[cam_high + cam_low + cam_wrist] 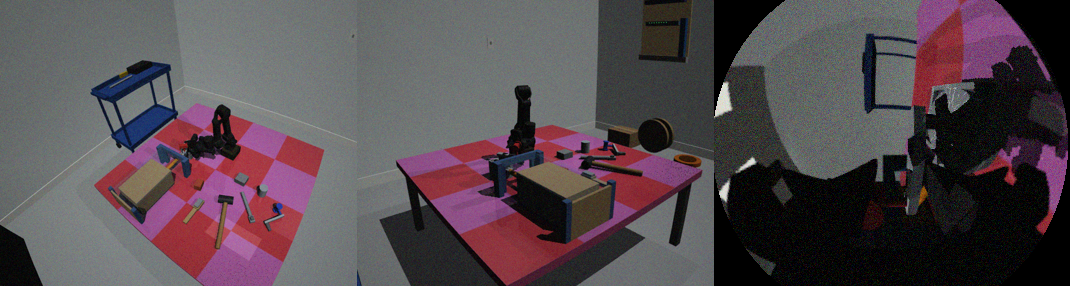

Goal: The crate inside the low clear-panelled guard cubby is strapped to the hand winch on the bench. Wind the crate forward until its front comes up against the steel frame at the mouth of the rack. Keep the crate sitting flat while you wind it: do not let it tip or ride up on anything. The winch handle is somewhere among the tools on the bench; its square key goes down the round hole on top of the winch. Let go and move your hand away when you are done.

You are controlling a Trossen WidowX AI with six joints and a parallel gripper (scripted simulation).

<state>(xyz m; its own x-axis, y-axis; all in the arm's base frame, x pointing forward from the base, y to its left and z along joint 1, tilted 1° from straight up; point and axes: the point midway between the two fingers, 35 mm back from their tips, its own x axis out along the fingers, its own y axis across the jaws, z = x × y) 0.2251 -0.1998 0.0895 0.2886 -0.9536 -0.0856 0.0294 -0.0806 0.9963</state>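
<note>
My gripper tip is 40 mm short of the red knob, 30 mm to the right of it and 20 mm below it. The rest, counted from my gripper tip: frame (110 mm ahead, 40 mm below, 10 mm to the right); red-knobbed winch handle (10 mm to the left, 10 mm below, 10 mm ahead); grey winch (110 mm below, 60 mm behind, 20 mm to the right).
</note>
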